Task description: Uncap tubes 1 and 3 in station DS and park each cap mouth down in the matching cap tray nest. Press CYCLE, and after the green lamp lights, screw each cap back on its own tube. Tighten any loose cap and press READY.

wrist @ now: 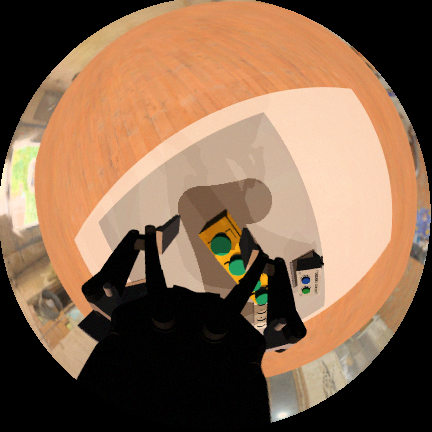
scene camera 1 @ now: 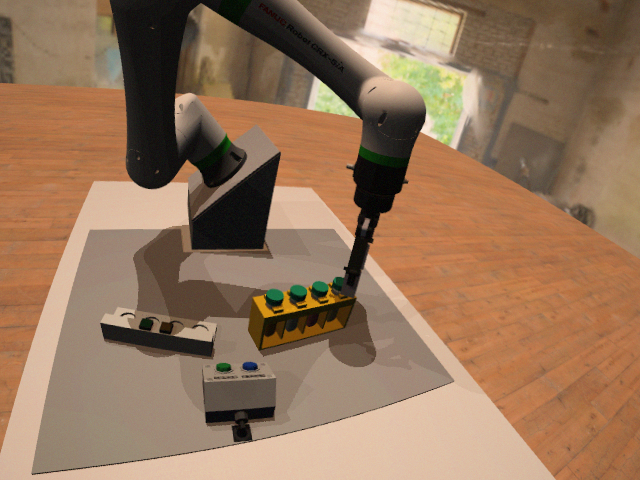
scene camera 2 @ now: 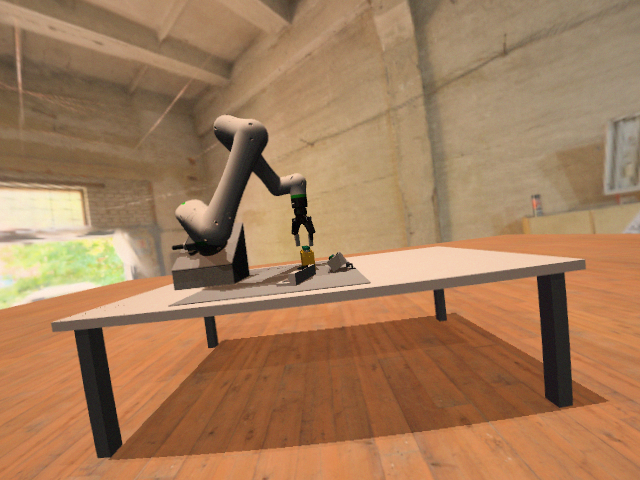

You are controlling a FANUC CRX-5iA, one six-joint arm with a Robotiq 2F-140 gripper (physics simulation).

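Frame: origin at the arm's base, x down, y ahead, z right, level; centimetres.
Seen in the pictures: gripper, fingertip midpoint: [wrist: 209, 230] [scene camera 1: 352, 280]; arm's base at its link origin: [scene camera 1: 226, 169].
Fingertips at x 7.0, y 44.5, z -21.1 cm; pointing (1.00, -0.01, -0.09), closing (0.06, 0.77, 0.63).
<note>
Pixels of each thing's top centre, then the offset from my fingertips to it.
- yellow rack at its top centre: [wrist: 244, 271] [scene camera 1: 308, 294] [scene camera 2: 306, 249] dx +1.8, dy +1.4, dz +10.8 cm
- left cap at its top centre: [scene camera 1: 275, 294] [wrist: 263, 298] dx +0.0, dy +2.4, dz +18.6 cm
- right-end cap at its top centre: [wrist: 220, 246] [scene camera 1: 341, 281] dx -0.3, dy +0.3, dz +3.1 cm
- white cap tray at its top centre: [scene camera 1: 159, 314] [wrist: 266, 322] [scene camera 2: 296, 266] dx +6.7, dy -1.2, dz +40.4 cm
- grey button box at its top centre: [scene camera 1: 239, 371] [wrist: 315, 285] [scene camera 2: 335, 252] dx +3.7, dy +16.3, dz +28.5 cm
- green button at its top centre: [scene camera 1: 223, 364] [wrist: 307, 291] dx +4.6, dy +13.9, dz +30.5 cm
- blue button at its top centre: [scene camera 1: 250, 363] [wrist: 307, 281] dx +4.6, dy +14.3, dz +26.0 cm
The yellow rack [scene camera 1: 254, 324] [scene camera 2: 308, 258] [wrist: 232, 235] holds several tubes with green caps. In scene camera 1 the caps run from the left cap [scene camera 1: 274, 296] through two middle caps [scene camera 1: 297, 292] [scene camera 1: 319, 288] to the right-end cap [scene camera 1: 337, 283] [wrist: 221, 244]. My gripper [scene camera 1: 349, 285] [scene camera 2: 304, 241] [wrist: 209, 230] is open and empty, pointing down at the right-end cap, with its fingertips spread to either side just above it. The white cap tray [scene camera 1: 155, 345] [scene camera 2: 301, 275] [wrist: 260, 315] shows round nests and no caps. Tube numbers are unreadable.
A grey button box [scene camera 1: 238, 395] [scene camera 2: 337, 262] [wrist: 312, 275] has a green button [scene camera 1: 223, 367] [wrist: 306, 290] and a blue button [scene camera 1: 250, 366] [wrist: 305, 280]. Dark green [scene camera 1: 145, 323] and brown [scene camera 1: 166, 327] squares sit on the tray. The robot base [scene camera 1: 230, 222] stands behind the rack.
</note>
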